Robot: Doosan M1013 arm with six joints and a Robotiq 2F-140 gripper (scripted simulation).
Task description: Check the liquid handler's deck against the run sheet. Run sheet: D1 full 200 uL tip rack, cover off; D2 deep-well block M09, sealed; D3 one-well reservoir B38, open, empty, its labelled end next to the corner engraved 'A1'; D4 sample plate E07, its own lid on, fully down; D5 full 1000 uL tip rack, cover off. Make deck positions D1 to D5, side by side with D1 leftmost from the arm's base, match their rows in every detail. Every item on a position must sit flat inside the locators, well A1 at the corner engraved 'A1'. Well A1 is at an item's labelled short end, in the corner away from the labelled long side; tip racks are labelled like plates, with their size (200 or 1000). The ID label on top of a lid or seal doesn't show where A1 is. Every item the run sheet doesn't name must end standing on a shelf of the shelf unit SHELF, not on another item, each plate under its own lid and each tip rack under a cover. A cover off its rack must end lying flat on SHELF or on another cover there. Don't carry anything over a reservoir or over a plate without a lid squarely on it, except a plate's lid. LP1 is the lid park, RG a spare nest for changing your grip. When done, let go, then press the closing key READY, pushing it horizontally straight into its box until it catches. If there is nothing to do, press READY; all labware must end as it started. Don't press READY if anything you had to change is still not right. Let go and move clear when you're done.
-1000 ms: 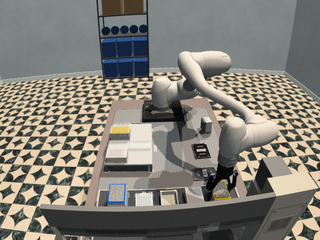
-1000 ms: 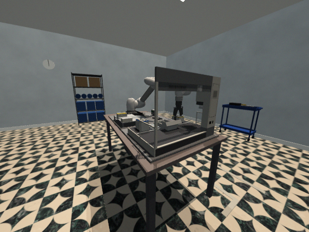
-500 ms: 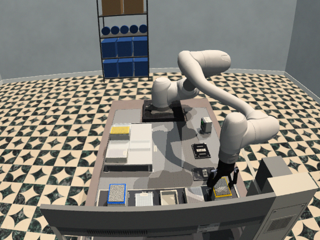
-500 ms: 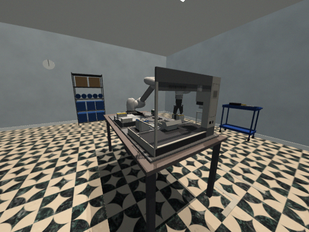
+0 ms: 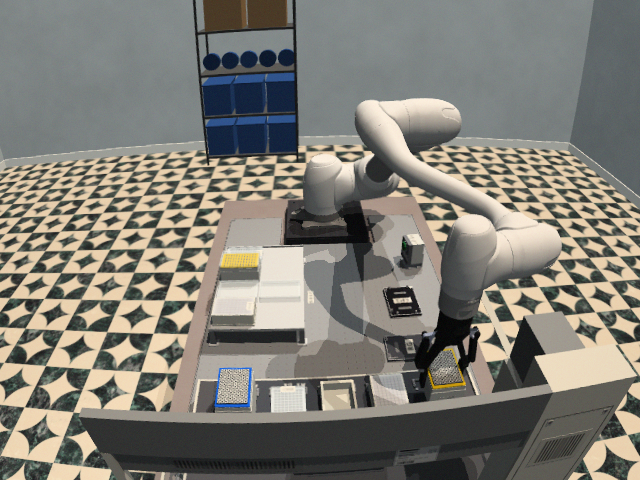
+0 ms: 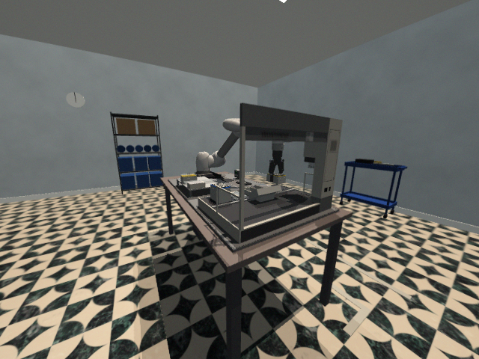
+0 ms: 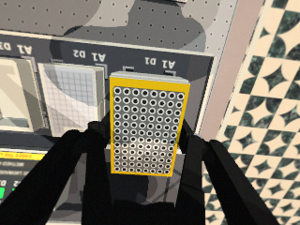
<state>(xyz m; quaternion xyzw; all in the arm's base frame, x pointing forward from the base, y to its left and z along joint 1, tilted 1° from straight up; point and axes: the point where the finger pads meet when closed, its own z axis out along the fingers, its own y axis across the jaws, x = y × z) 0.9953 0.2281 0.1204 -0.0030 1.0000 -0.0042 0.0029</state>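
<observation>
Now: the white sealed block 120 mm to the right of my hand and 70 mm below it. The rest, counted from my hand: dark nest marked RG 240 mm behind, 10 mm to the right, 140 mm below; yellow-framed tip rack 10 mm ahead, 10 mm to the left, 10 mm above; cream reservoir 250 mm to the right, 80 mm below.
</observation>
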